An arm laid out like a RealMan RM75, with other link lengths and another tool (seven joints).
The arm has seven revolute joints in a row. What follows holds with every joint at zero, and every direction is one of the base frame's.
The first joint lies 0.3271 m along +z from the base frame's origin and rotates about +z.
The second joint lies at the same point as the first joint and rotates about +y.
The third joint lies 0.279 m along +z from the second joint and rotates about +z.
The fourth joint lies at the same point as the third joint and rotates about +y.
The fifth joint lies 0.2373 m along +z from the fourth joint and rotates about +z.
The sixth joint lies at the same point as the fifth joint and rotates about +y.
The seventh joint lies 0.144 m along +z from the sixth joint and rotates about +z.
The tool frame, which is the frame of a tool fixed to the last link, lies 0.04 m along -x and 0.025 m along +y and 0.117 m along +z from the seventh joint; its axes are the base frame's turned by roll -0.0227, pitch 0 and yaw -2.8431 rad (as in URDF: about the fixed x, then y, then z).
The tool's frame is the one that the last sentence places.
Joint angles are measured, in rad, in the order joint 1, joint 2, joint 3, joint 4, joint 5, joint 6, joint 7. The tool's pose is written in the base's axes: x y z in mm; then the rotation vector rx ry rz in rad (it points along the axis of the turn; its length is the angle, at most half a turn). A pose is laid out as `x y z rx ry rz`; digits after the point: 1 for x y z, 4 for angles.
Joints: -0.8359 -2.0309 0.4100 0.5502 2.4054 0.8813 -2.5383
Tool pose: -286.0 553.2 5.8 -1.5848 2.0236 0.9829
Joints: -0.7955 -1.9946 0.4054 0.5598 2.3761 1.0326 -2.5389
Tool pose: -286.2 528.7 15.4 -1.6090 2.0440 0.8482
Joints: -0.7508 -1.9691 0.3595 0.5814 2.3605 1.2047 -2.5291
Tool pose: -284.6 498.7 28.4 -1.6219 2.0437 0.7013
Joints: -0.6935 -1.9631 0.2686 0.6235 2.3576 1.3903 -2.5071
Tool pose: -284.4 462.6 44.9 -1.6176 2.0103 0.5633
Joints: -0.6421 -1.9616 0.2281 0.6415 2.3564 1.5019 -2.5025
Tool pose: -289.8 432.6 51.5 -1.6371 1.9827 0.4749
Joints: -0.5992 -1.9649 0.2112 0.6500 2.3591 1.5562 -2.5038
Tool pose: -298.8 411.2 52.5 -1.6700 1.9557 0.4324
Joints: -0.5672 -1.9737 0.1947 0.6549 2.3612 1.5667 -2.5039
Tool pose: -308.9 399.9 51.5 -1.7005 1.9180 0.4318
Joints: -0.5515 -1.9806 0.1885 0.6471 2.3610 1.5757 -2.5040
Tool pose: -311.2 392.1 47.2 -1.7191 1.8968 0.4106
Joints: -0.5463 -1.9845 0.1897 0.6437 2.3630 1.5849 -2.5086
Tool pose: -310.4 387.5 44.1 -1.7306 1.8915 0.3895
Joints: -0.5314 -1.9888 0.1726 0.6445 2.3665 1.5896 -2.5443
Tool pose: -314.1 383.5 45.3 -1.7763 1.8311 0.3771
